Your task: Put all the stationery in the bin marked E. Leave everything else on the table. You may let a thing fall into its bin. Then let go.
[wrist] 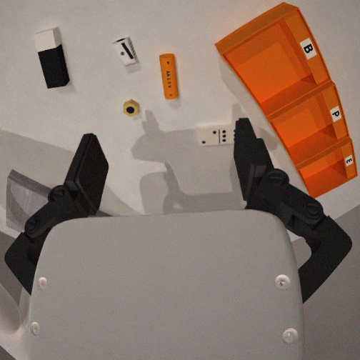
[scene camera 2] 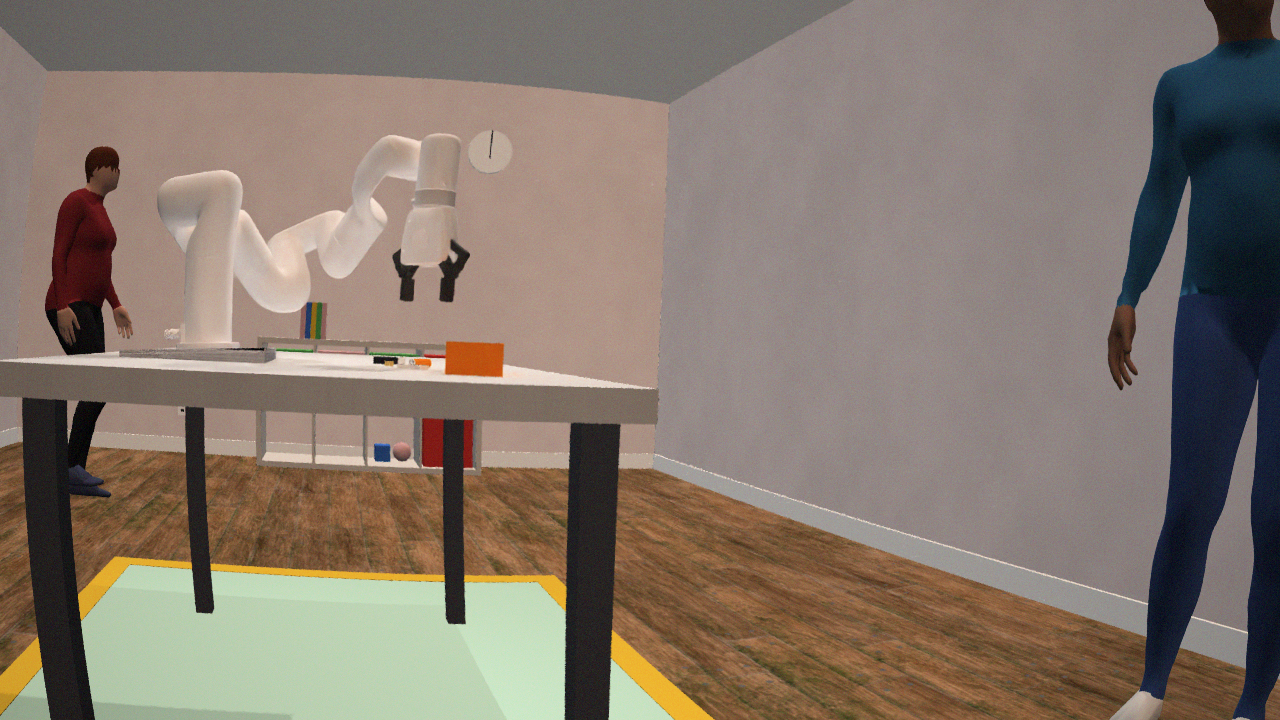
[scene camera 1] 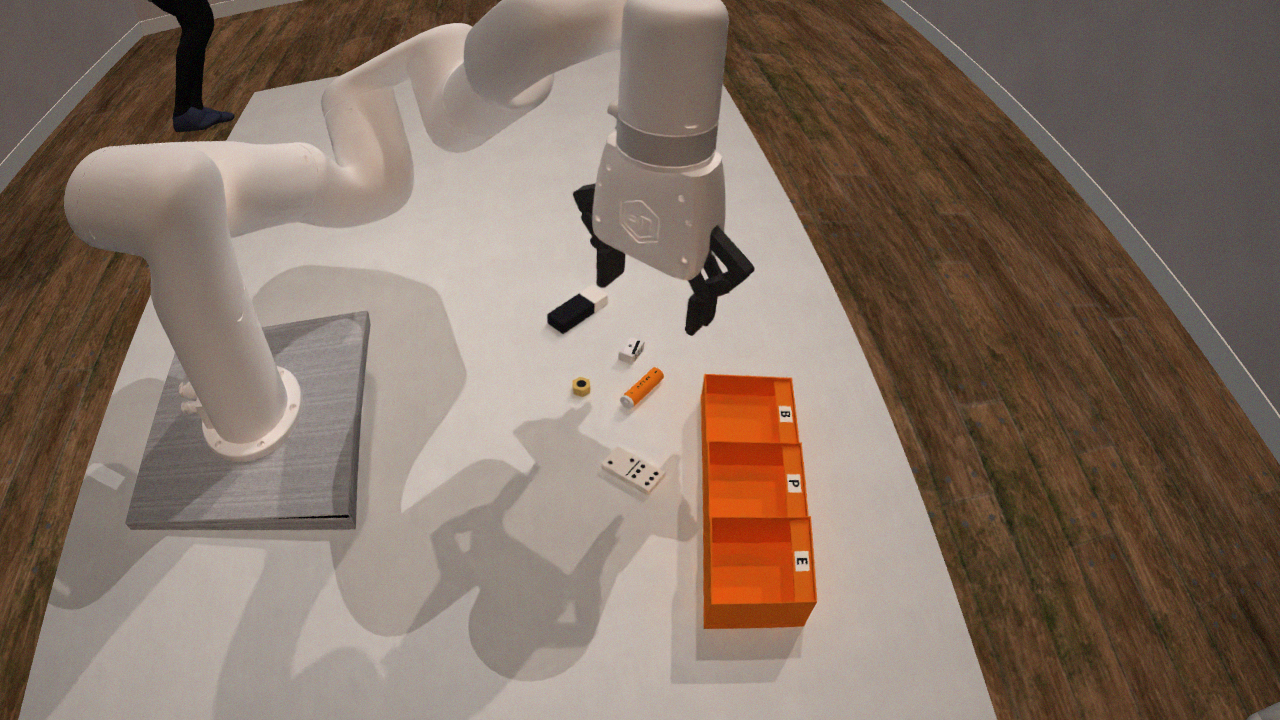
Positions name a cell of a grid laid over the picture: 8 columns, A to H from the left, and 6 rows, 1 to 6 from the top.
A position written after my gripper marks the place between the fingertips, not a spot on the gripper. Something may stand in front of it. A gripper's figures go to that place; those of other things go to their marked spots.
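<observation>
There's an orange three-part bin (scene camera 1: E5) and an orange battery (scene camera 1: D4), and the spots on the bin and the battery are 22 cm apart. The bin is 68 cm from the lens, my gripper (scene camera 1: E3) is 72 cm from the lens, and a white domino (scene camera 1: D4) is 73 cm from the lens. As for the battery, it's 78 cm from the lens.
</observation>
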